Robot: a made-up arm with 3 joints. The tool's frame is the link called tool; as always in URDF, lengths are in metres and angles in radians.
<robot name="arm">
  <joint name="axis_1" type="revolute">
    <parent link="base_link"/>
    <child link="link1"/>
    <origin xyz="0 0 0.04" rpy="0 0 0"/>
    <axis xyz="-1 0 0"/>
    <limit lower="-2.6" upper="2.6"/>
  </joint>
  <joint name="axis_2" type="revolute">
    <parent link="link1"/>
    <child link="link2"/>
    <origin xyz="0.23 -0.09 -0.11" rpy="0 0 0"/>
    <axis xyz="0 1 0"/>
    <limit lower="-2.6" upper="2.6"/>
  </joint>
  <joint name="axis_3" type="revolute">
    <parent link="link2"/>
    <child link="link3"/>
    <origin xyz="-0.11 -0.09 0.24" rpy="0 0 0"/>
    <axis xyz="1 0 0"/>
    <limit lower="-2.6" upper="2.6"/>
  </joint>
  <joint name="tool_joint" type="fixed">
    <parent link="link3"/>
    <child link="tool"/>
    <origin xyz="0.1 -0.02 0.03" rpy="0 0 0"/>
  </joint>
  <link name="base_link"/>
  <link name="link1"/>
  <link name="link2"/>
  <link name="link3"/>
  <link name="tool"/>
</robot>
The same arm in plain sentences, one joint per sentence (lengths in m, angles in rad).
The arm has three revolute joints in a row. What follows holds with every joint at zero, and every direction is one of the base frame's. The first joint lies 0.0400 m along +z from the base frame's origin and rotates about -x, from -2.6000 to 2.6000 rad. The second joint lies 0.2300 m along +x and 0.0900 m along -y and 0.1100 m along -z from the first joint and rotates about +y, from -2.6000 to 2.6000 rad. The third joint lies 0.1100 m along -x and 0.0900 m along -y and 0.2400 m along +z from the second joint and rotates about +x, from -2.6000 to 2.6000 rad. The tool frame, which is the frame that the pose is given for, lies 0.1000 m along +x and 0.0200 m along -y and 0.0300 m along +z from the third joint; its axes are parallel to the base frame's.
